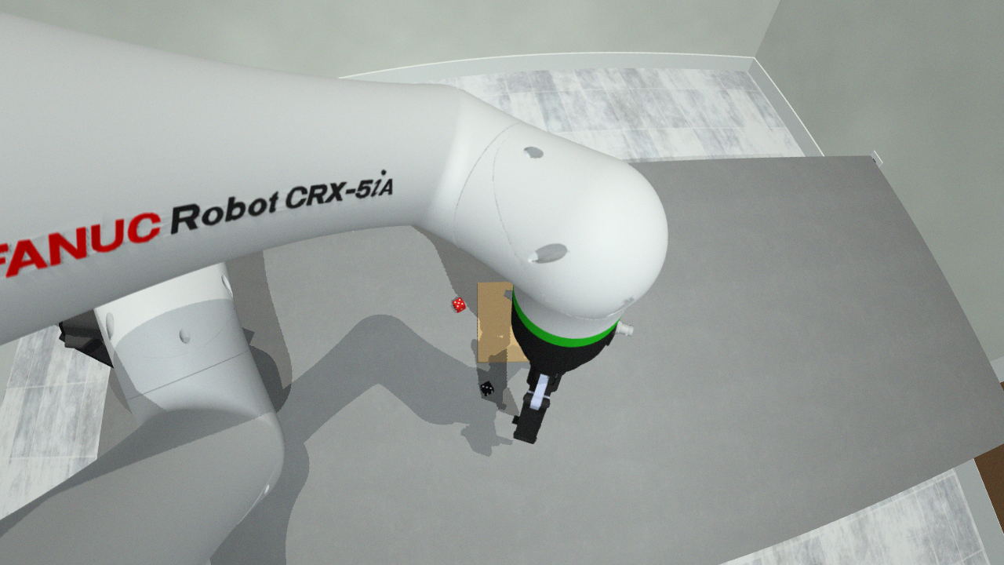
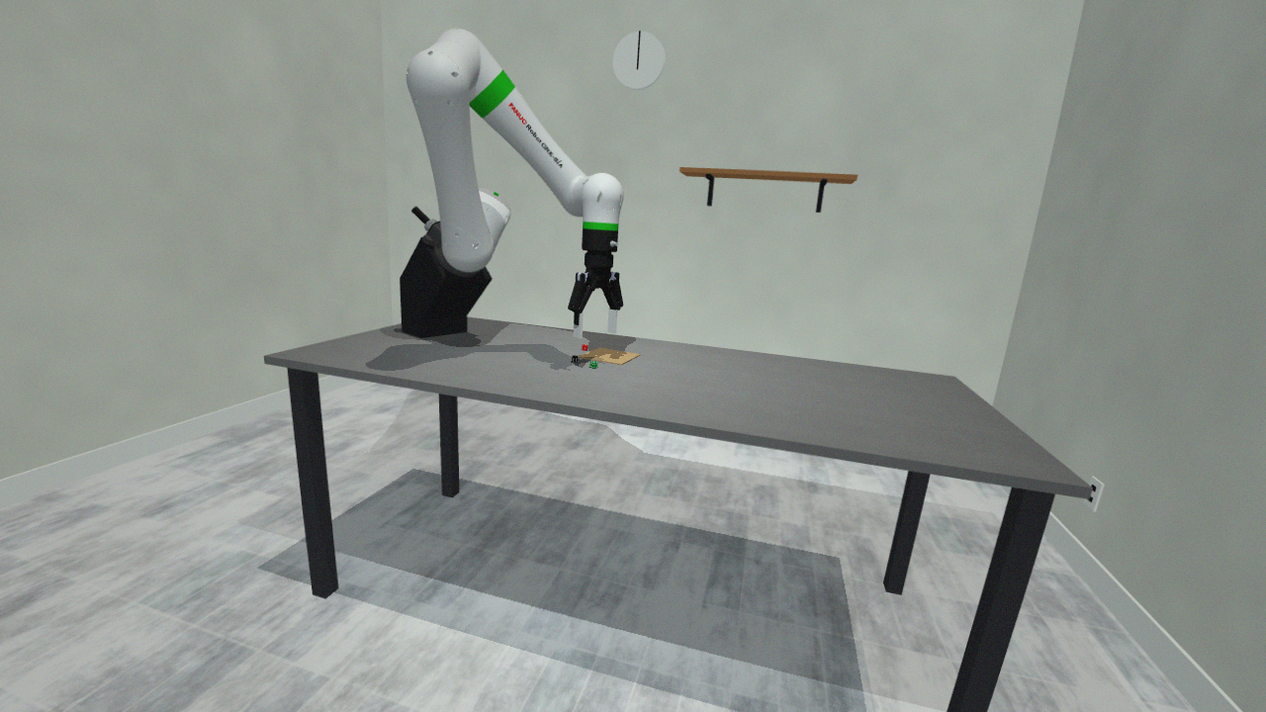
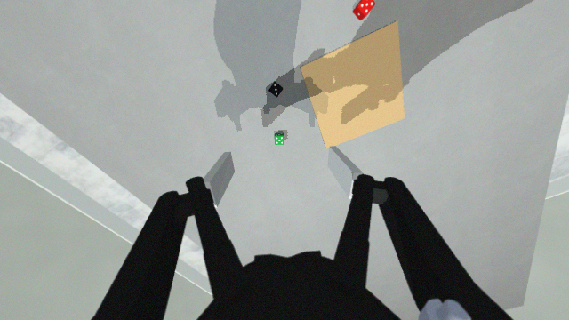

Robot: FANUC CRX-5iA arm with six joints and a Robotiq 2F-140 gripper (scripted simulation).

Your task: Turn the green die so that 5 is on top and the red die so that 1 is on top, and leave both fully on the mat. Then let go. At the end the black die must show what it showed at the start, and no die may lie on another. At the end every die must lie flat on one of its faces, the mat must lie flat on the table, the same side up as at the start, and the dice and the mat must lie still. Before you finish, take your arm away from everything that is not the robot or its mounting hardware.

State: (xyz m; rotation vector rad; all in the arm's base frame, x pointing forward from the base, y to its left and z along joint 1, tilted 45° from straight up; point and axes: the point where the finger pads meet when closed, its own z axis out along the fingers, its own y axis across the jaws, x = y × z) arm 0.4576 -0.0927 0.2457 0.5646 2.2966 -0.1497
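Right now the green die is 100 mm below my hand. Round my hand: red die (190 mm to the left, 100 mm below, 70 mm behind); then tan mat (140 mm to the left, 110 mm below, 20 mm ahead); then black die (100 mm below, 60 mm behind, 40 mm to the left).
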